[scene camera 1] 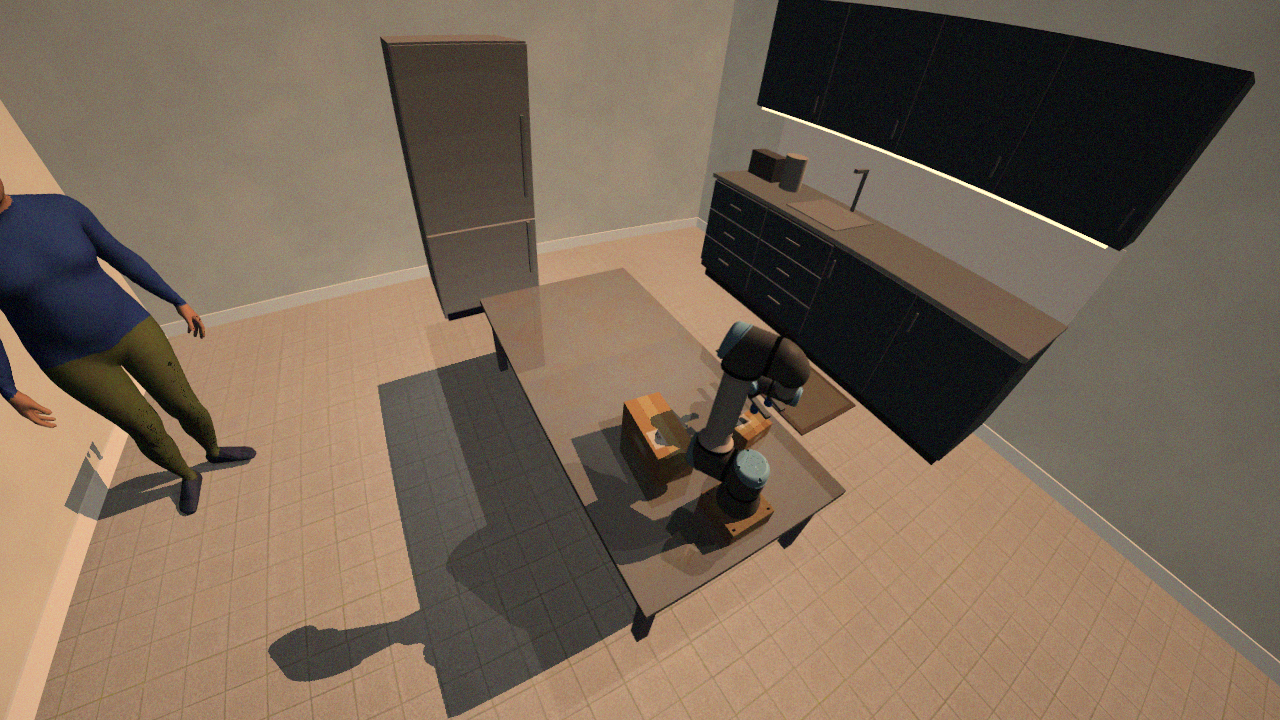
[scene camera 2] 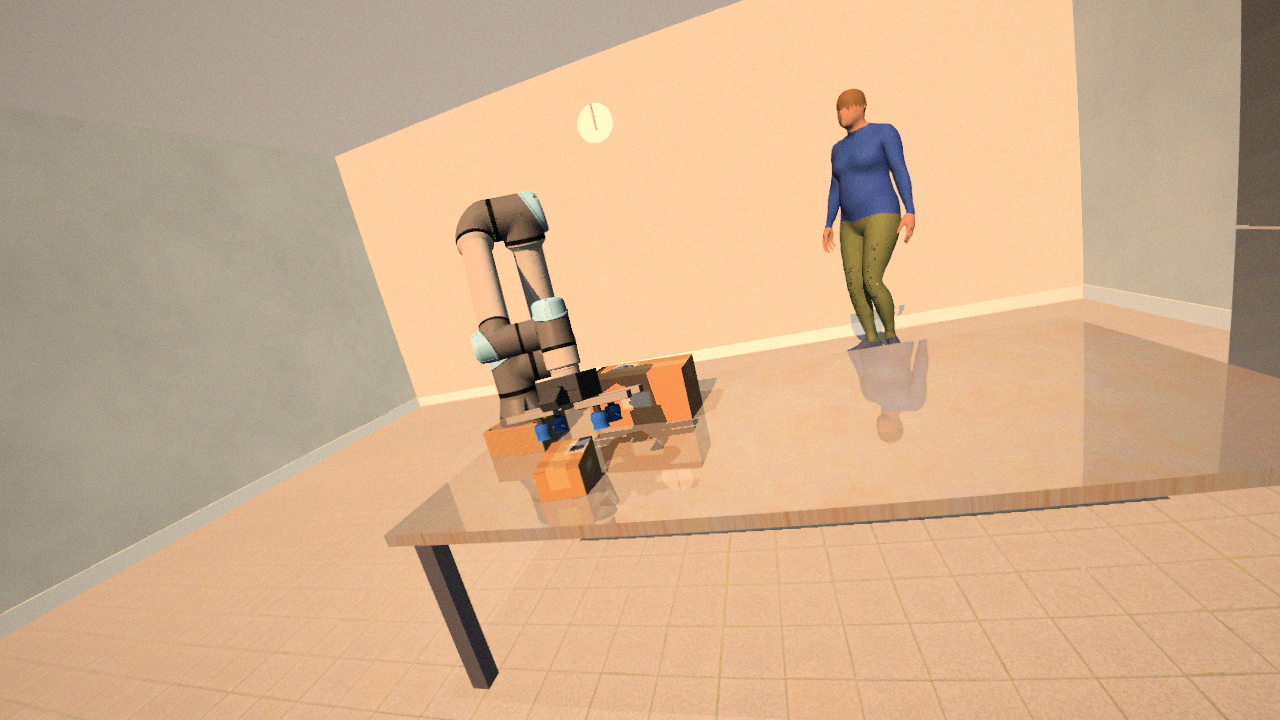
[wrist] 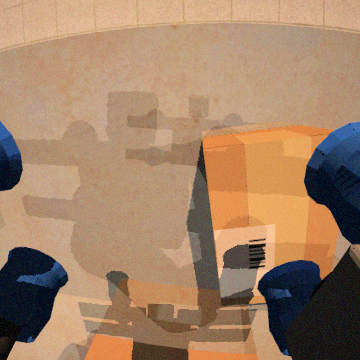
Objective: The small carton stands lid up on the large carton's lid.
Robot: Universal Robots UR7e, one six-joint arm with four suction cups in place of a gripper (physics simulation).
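Places are measured from the arm's base along level axes (x back, y right, z up), in centimetres.
Pixels of known places: end effector, tool point: (scene camera 2: 580, 429) (wrist: 160, 232); arm's base, origin of the base link: (scene camera 1: 737, 498).
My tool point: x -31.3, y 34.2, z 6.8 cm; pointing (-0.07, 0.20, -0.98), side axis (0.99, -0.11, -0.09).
Ahead of a thing's pixels: the offset from my tool point to its middle. Level surfaces: height alone.
The large carton @[dx -4.9, dy -43.2, dz -7.0 cm] (scene camera 1: 646, 411) (scene camera 2: 671, 389) stands on the table, with a pale label on its top. The small carton @[dx +8.0, dy -5.2, dz -11.0 cm] (scene camera 1: 754, 435) (scene camera 2: 559, 483) (wrist: 275, 170) stands apart from it on the table, nearer the kitchen-side edge, with its barcode label facing up. In scene camera 1 the arm partly hides it. My suction gripper (scene camera 1: 766, 397) (scene camera 2: 572, 425) (wrist: 165, 220) is open and holds nothing. Its blue cups hang above the table, close above the small carton and a little to its large-carton side. Orange surfaces at the wrist view's bottom edge are cut off; I cannot tell which object they are.
The arm's orange base plate (scene camera 1: 751, 524) (scene camera 2: 512, 440) is at the table's near end, close to both cartons. The table @[dz -14.7 cm] (scene camera 1: 581, 331) (scene camera 2: 993, 420) extends toward the fridge (scene camera 1: 465, 152). A person (scene camera 1: 67, 277) (scene camera 2: 866, 179) stands away from the table. Kitchen cabinets (scene camera 1: 939, 367) are opposite.
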